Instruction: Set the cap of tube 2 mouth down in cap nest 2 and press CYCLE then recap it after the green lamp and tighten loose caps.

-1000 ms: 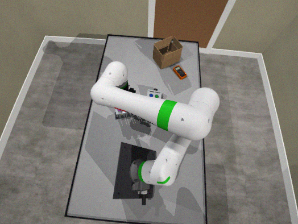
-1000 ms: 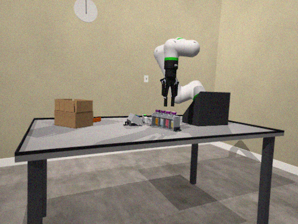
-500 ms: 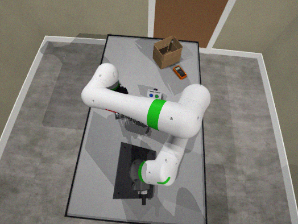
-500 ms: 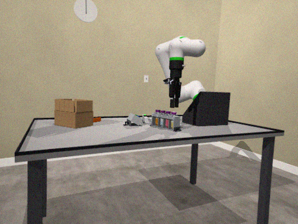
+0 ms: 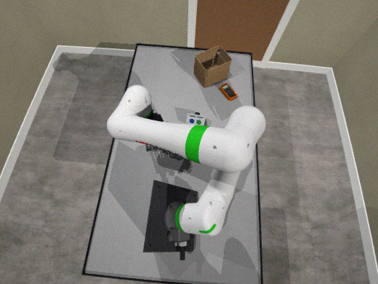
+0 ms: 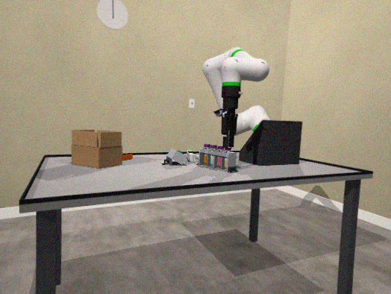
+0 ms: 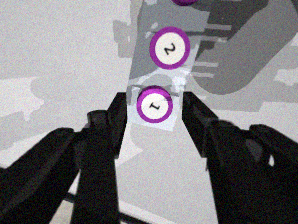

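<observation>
Right now my hand is 4 cm above the cap 1. Also, from my hand: cap 3: 2 cm ahead, 10 cm to the right, 4 cm below; purple cap marked 2: 1 cm ahead, 5 cm to the right, 4 cm below; cap 4: 3 cm ahead, 15 cm to the right, 4 cm below.
</observation>
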